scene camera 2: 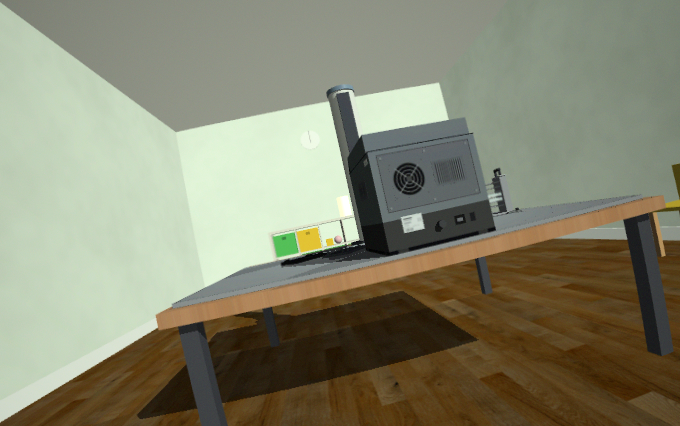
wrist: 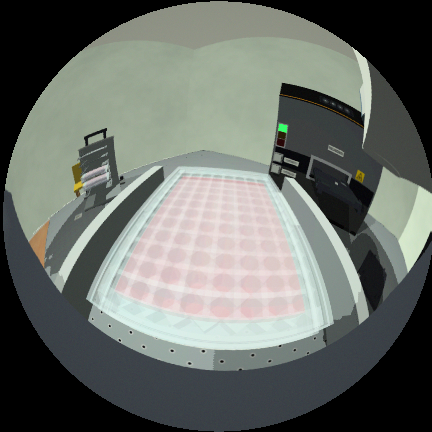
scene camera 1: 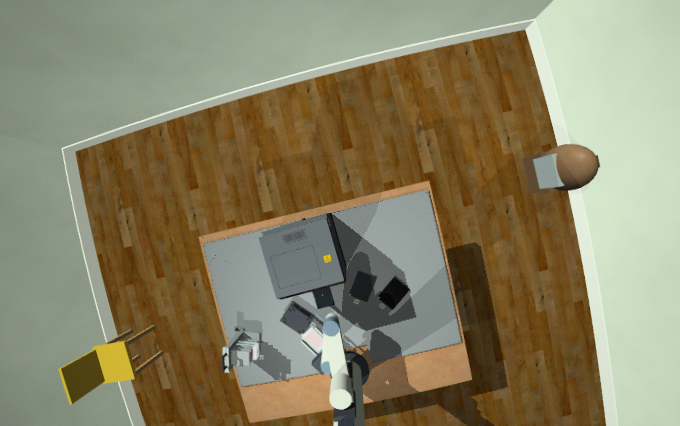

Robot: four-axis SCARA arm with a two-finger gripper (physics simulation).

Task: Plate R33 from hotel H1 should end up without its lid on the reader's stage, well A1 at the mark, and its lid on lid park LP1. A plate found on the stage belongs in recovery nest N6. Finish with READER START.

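Pixels of known places: gripper, between the fingertips: (wrist: pixel 222 178) (scene camera 1: pixel 308 333); arm's base, origin of its link: (scene camera 1: pixel 349 369).
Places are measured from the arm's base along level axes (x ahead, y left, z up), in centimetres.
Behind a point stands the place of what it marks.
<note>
My gripper (wrist: pixel 222 178) @[x 36.6, y 14.8, z 14.7 cm] is shut on a plate (wrist: pixel 215 245) @[x 30.2, y 10.8, z 15.2 cm] (scene camera 1: pixel 313 339) @[x 33.1, y 12.8, z 15.2 cm] with pink wells, seen between both fingers in the wrist view. A clear cover seems to lie over it; no plate name can be read. The reader (scene camera 1: pixel 301 260) @[x 81.9, y 2.8, z 36.1 cm] (scene camera 2: pixel 426 175) @[x 99.4, y 2.7, z 20.9 cm] (wrist: pixel 320 117) @[x 65.0, y 7.5, z 27.2 cm] stands at the back, green lamp lit. Its dark stage (scene camera 1: pixel 323 297) @[x 54.9, y 1.8, z 13.8 cm] (wrist: pixel 332 192) @[x 49.2, y 3.6, z 13.7 cm] sticks out at the front, with no plate seen on it. A plate hotel (scene camera 1: pixel 242 355) @[x 32.7, y 54.8, z 17.1 cm] (wrist: pixel 111 157) @[x 38.3, y 60.3, z 12.0 cm] (scene camera 2: pixel 503 193) @[x 39.4, y 60.2, z 10.9 cm] stands at the left in scene camera 1, with pink plates low in it. Labels for H1, LP1 and N6 cannot be read.
A dark nest (scene camera 1: pixel 296 317) @[x 44.0, y 21.9, z 7.3 cm] lies beside the held plate. Two dark pads (scene camera 1: pixel 362 286) @[x 52.0, y -20.6, z 2.2 cm] (scene camera 1: pixel 393 293) @[x 43.6, y -37.8, z 2.4 cm] lie right of the reader in scene camera 1. Two buttons (wrist: pixel 277 157) @[x 63.9, y 16.6, z 12.9 cm] (wrist: pixel 275 169) @[x 63.9, y 16.5, z 9.6 cm] sit on the reader front. A yellow chair (scene camera 1: pixel 115 361) stands left of the table (scene camera 1: pixel 436 363) @[x -8.3, y -54.7, z 0.0 cm].
</note>
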